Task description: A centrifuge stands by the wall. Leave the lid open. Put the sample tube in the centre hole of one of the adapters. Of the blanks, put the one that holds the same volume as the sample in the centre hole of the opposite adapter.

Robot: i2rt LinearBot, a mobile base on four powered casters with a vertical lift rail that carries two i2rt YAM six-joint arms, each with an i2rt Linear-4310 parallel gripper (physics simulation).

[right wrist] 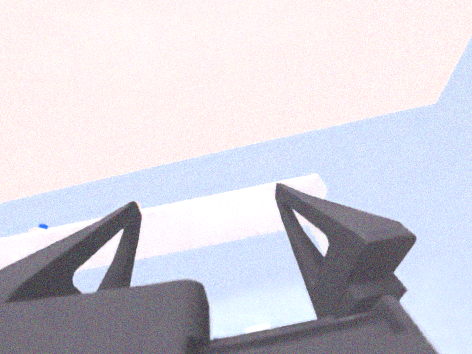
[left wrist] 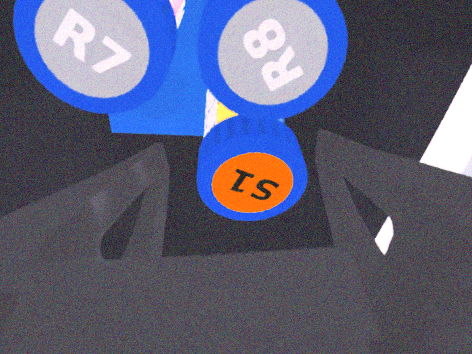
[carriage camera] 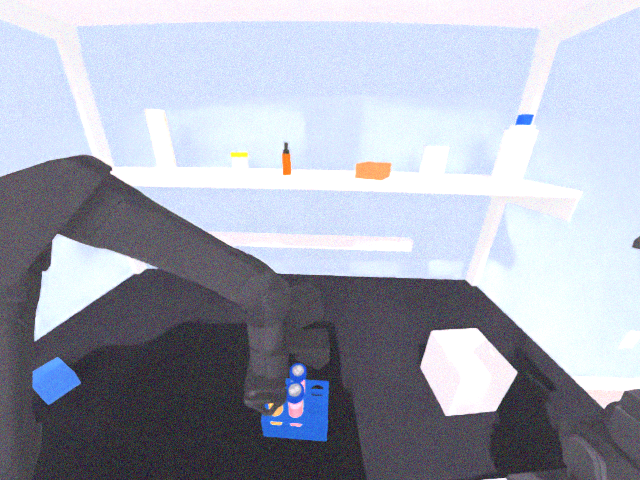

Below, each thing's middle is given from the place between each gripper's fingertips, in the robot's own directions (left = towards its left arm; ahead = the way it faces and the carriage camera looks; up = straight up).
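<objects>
The sample tube (left wrist: 248,170) is where I measure from, and my right hand is 13 cm short of it, 42 cm to the right of it and 48 cm above it.
As for my left hand, it is 1 cm to the left of the sample tube and 3 cm above it.
</objects>
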